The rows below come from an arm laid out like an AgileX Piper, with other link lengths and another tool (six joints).
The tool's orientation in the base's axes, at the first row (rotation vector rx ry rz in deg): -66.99 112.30 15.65
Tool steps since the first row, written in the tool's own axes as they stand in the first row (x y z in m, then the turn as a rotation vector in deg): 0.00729 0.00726 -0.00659 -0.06 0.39 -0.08; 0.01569 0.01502 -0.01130 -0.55 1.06 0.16; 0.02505 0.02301 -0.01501 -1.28 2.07 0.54; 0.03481 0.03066 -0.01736 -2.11 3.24 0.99; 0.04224 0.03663 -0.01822 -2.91 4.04 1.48; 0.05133 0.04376 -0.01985 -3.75 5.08 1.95; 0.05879 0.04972 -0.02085 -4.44 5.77 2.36
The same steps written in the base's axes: -0.01113 -0.00427 -0.00268 -0.35 0.21 0.01; -0.02192 -0.00794 -0.00749 -0.65 1.01 0.08; -0.03258 -0.01155 -0.01370 -1.09 2.24 0.16; -0.04233 -0.01485 -0.02100 -1.60 3.65 0.24; -0.04937 -0.01677 -0.02719 -1.80 4.86 0.34; -0.05816 -0.01953 -0.03435 -2.20 6.22 0.44; -0.06528 -0.02156 -0.04047 -2.37 7.26 0.54
